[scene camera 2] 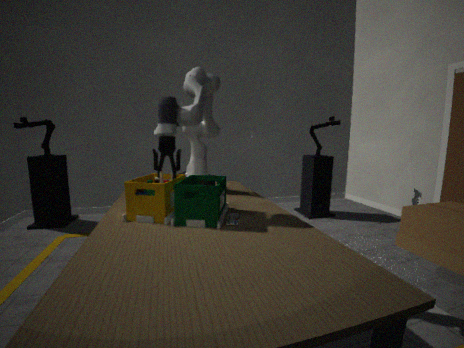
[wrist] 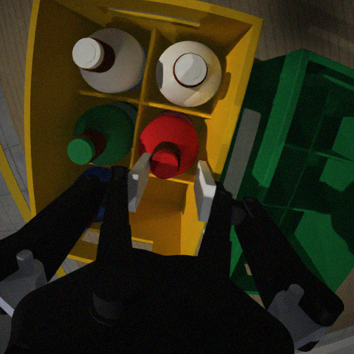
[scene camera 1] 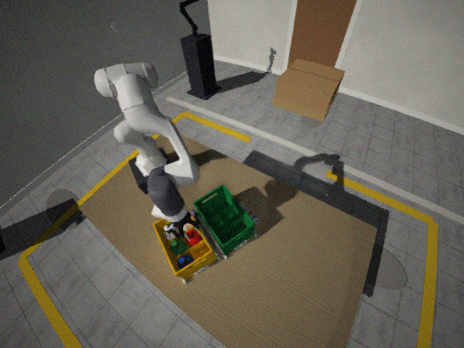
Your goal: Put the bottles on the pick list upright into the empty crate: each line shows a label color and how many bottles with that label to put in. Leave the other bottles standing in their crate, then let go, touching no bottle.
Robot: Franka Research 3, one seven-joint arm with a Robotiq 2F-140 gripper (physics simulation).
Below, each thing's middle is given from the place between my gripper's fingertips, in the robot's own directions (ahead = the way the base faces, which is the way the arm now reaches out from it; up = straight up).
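My gripper is 1 cm past the red bottle (wrist: 170, 136), 1 cm to the left of it and 6 cm above it. The green bottle (wrist: 102, 135), measured from my hand, is 4 cm behind, 8 cm to the right and 6 cm below. Going by their middles, the red bottle is the nearest to my gripper of the things named here.
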